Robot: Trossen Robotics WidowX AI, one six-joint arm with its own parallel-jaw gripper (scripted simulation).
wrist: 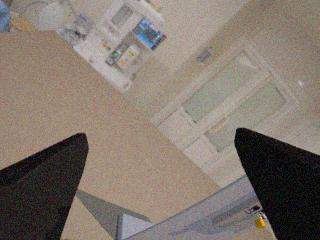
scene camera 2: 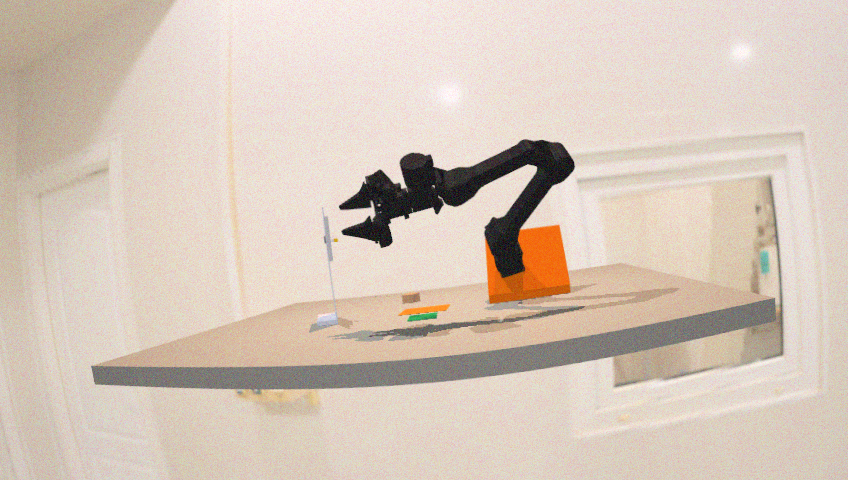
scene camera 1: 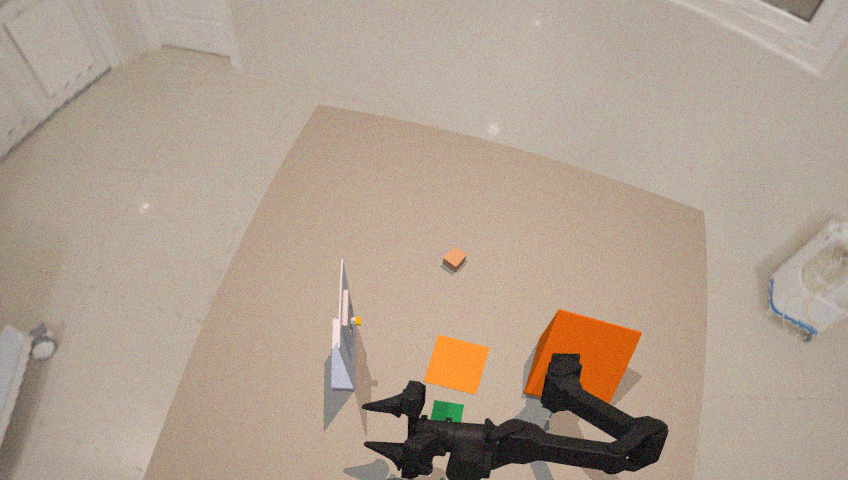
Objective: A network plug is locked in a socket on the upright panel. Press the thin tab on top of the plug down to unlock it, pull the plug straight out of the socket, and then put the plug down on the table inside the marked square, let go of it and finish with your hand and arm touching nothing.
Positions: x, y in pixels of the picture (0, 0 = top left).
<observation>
my gripper: wrist; scene camera 2 340, 220; scene camera 1
same spot on my gripper: (scene camera 1: 394, 451) = (wrist: 19, 217)
</observation>
